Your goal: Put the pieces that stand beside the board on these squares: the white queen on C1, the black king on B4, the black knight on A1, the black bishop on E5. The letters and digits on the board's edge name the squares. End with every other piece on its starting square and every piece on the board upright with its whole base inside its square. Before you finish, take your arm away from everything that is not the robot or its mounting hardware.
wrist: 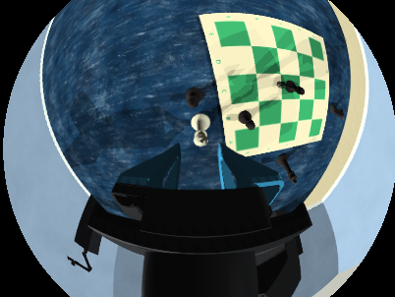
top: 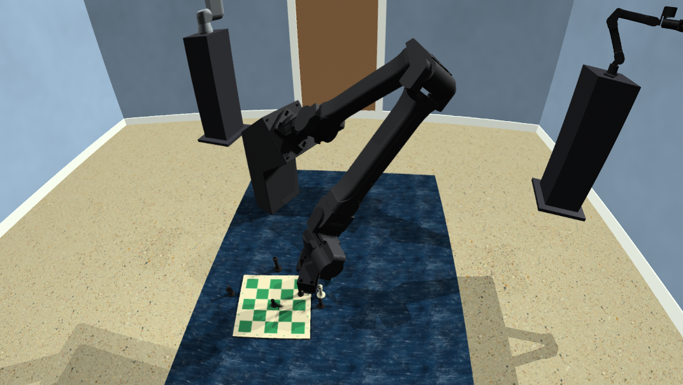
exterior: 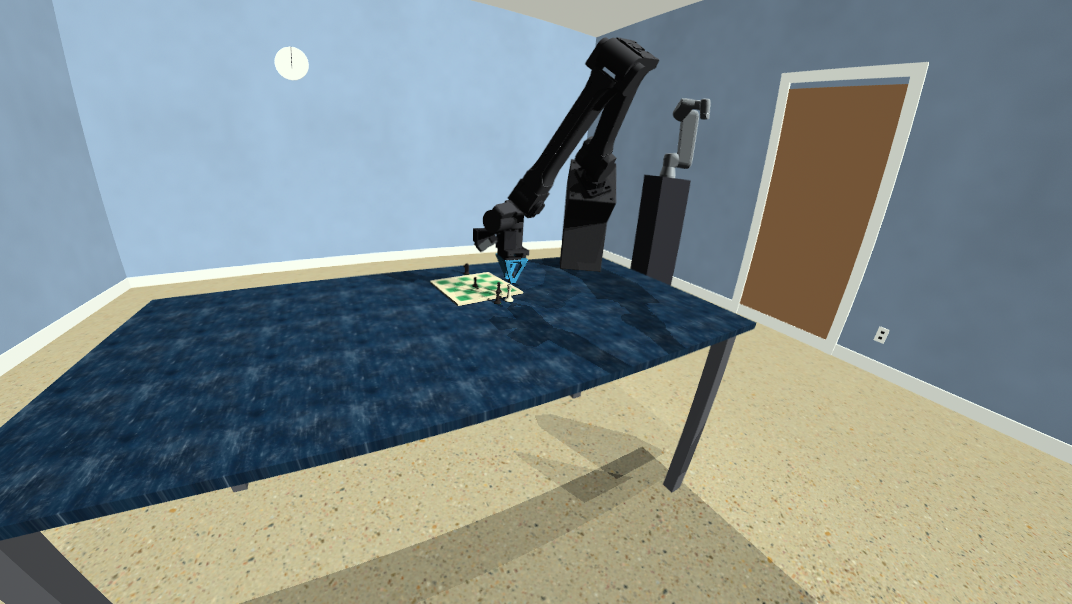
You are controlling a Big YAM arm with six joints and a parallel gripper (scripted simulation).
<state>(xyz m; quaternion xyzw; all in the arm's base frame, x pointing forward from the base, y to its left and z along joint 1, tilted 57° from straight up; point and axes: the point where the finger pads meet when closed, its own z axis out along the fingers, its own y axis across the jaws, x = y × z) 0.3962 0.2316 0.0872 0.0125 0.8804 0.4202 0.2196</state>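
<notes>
Now: hand 4 cm above the white queen. The rest, counted from my hand: black king (17 cm to the right, 4 cm below, 4 cm behind); then cream board (12 cm to the right, 9 cm ahead, 7 cm below).
</notes>
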